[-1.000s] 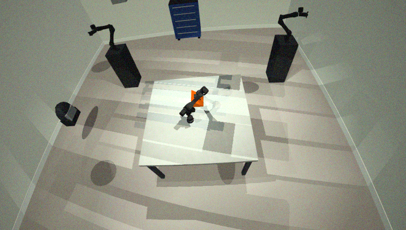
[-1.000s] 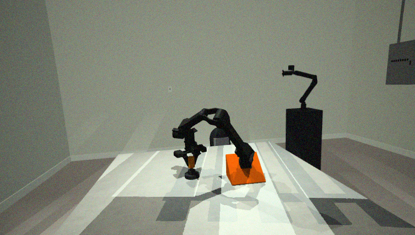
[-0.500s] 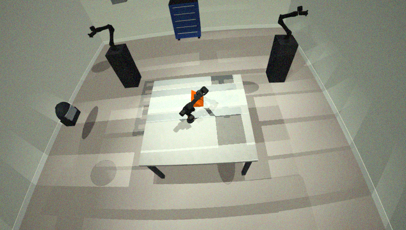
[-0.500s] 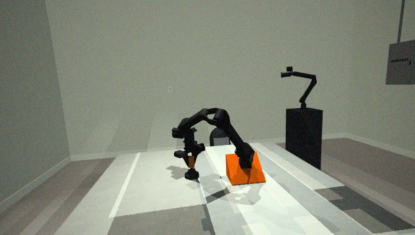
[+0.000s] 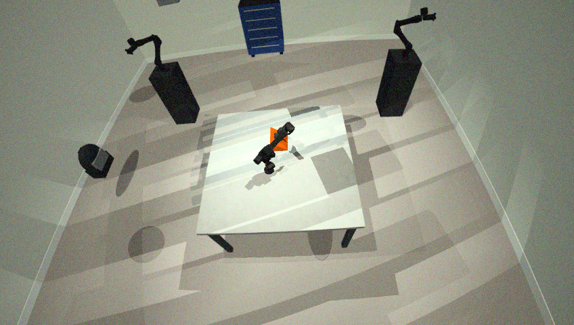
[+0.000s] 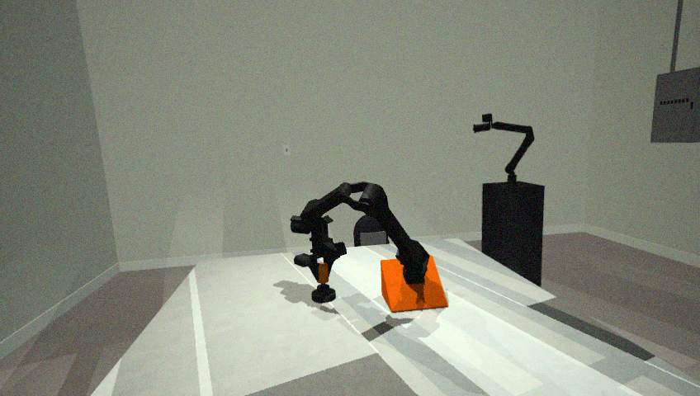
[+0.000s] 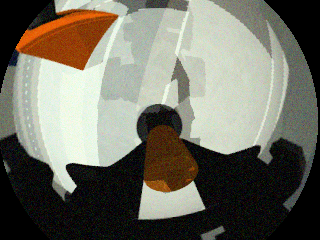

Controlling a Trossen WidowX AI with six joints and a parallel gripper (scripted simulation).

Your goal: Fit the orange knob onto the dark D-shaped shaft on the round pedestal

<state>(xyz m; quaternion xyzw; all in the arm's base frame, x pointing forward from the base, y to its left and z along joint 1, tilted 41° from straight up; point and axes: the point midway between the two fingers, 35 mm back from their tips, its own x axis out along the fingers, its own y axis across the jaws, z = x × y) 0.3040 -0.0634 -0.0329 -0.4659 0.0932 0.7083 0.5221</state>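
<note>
My gripper tip is now 20 mm below the orange knob. The rest, counted from my gripper tip: round dark pedestal 40 mm below.
</note>
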